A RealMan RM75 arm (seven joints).
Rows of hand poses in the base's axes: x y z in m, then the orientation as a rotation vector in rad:
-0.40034, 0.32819, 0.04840, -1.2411, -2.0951, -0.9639
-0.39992, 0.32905, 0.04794, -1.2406, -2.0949, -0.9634
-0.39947, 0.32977, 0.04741, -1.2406, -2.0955, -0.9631
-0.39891, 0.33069, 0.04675, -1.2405, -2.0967, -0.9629
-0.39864, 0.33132, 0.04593, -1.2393, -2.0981, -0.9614
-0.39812, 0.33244, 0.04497, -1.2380, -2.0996, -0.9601
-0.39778, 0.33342, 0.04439, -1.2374, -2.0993, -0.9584
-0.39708, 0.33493, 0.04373, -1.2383, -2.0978, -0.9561
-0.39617, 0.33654, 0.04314, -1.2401, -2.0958, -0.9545
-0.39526, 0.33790, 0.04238, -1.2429, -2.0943, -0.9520
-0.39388, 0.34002, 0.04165, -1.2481, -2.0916, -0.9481
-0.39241, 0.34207, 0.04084, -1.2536, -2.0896, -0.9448
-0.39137, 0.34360, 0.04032, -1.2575, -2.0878, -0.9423
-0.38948, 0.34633, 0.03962, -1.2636, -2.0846, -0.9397
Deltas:
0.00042, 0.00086, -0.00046, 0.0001, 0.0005, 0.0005
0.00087, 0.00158, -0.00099, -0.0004, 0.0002, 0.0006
0.00143, 0.00250, -0.00165, -0.0011, -0.0005, 0.0009
0.00170, 0.00313, -0.00247, -0.0021, -0.0006, 0.0023
0.00222, 0.00425, -0.00343, -0.0030, -0.0009, 0.0038
0.00256, 0.00523, -0.00401, -0.0034, 0.0003, 0.0047
0.00326, 0.00674, -0.00467, -0.0038, 0.0027, 0.0046
0.00417, 0.00835, -0.00526, -0.0041, 0.0050, 0.0036
0.00508, 0.00971, -0.00602, -0.0053, 0.0073, 0.0022
0.00646, 0.01183, -0.00675, -0.0074, 0.0112, -0.0006
0.00793, 0.01388, -0.00756, -0.0098, 0.0143, -0.0037
0.00897, 0.01541, -0.00808, -0.0113, 0.0168, -0.0060
0.01086, 0.01814, -0.00878, -0.0129, 0.0203, -0.0099

